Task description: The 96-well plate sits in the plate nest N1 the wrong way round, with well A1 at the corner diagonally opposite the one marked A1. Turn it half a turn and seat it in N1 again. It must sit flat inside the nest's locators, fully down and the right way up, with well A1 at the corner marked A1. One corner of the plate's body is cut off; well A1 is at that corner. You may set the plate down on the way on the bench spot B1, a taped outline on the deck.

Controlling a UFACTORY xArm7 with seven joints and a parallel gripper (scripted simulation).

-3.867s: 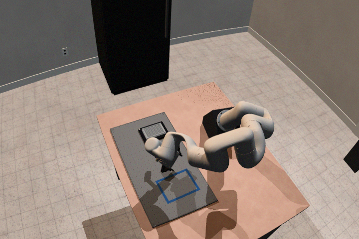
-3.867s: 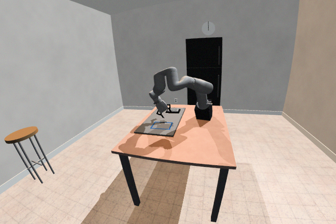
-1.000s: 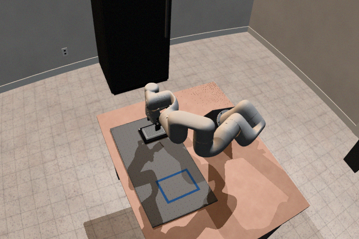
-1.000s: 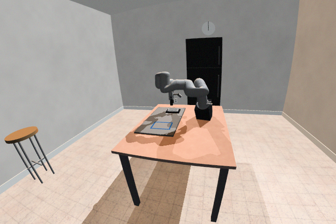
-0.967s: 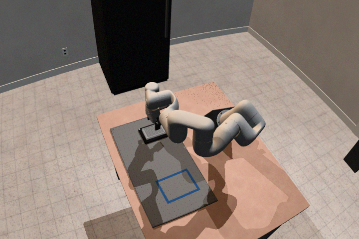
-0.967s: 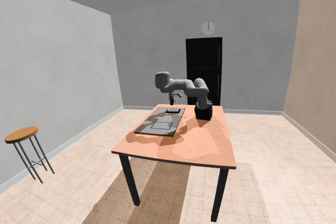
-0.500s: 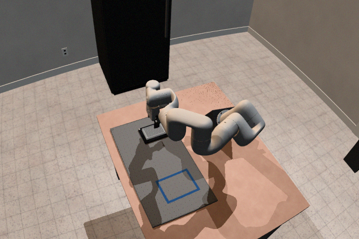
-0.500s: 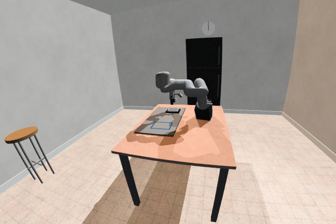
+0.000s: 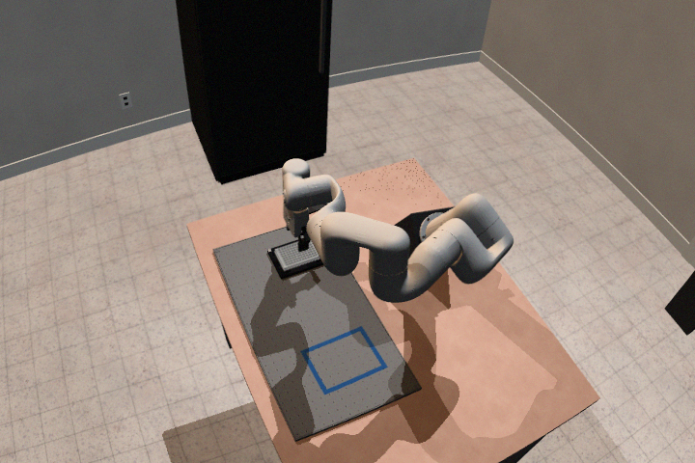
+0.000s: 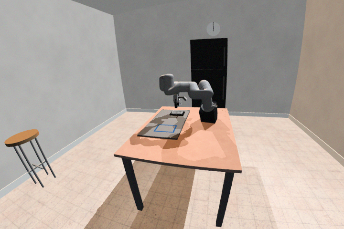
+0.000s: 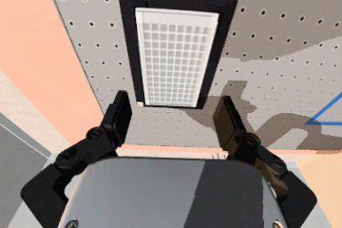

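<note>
Right now the 96-well plate is 80 mm below my hand. Also, from my hand: pale A1 mark: 80 mm ahead, 40 mm to the right, 90 mm below; black plate nest N1: 90 mm below.
</note>
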